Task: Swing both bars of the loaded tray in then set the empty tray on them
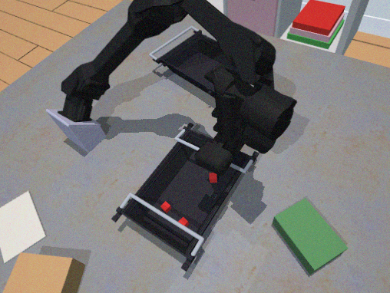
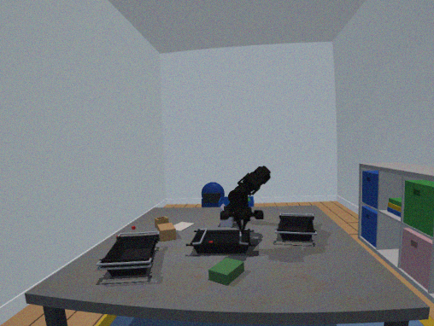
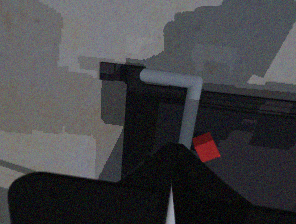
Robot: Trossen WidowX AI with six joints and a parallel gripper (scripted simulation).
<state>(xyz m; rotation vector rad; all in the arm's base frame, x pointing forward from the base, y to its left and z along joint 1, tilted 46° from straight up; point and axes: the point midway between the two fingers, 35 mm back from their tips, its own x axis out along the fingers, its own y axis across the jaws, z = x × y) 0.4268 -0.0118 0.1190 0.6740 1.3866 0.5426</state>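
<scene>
The black plastic tray is 29 cm to the left of my gripper tip, 24 cm behind it and 5 cm below it. Round my gripper tip: green block 20 cm ahead, 7 cm below, 6 cm to the right; white sheet 40 cm behind, 36 cm to the right, 9 cm below; tan box 41 cm to the right, 22 cm behind, 6 cm below.
</scene>
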